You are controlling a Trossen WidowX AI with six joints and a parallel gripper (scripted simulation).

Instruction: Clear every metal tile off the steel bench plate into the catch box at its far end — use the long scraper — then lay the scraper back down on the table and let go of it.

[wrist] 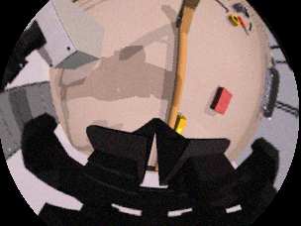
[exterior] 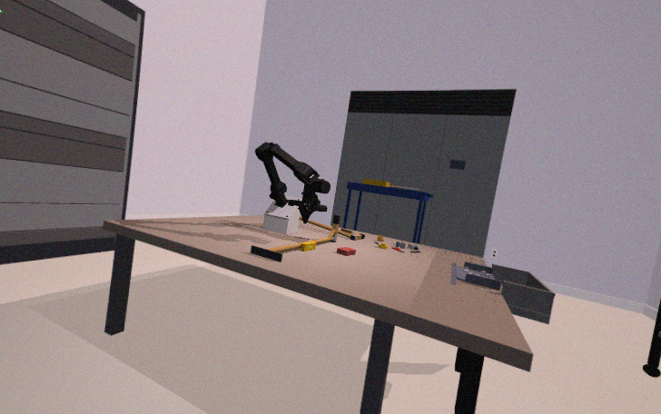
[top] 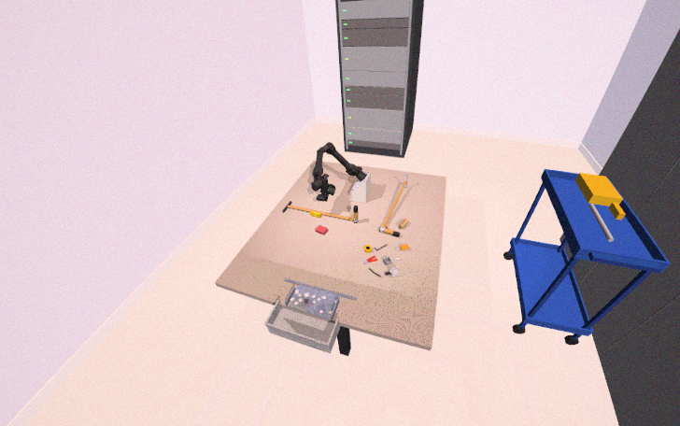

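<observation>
The long scraper lies 5 cm ahead of my gripper tip, 4 cm below it and 3 cm to the right of it. Also, from my gripper tip: yellow tape roll (43 cm to the left, 25 cm ahead, 9 cm below); then yellow block (8 cm below, 8 cm ahead, 6 cm to the right); then red block (21 cm ahead, 9 cm below, 6 cm to the left).
</observation>
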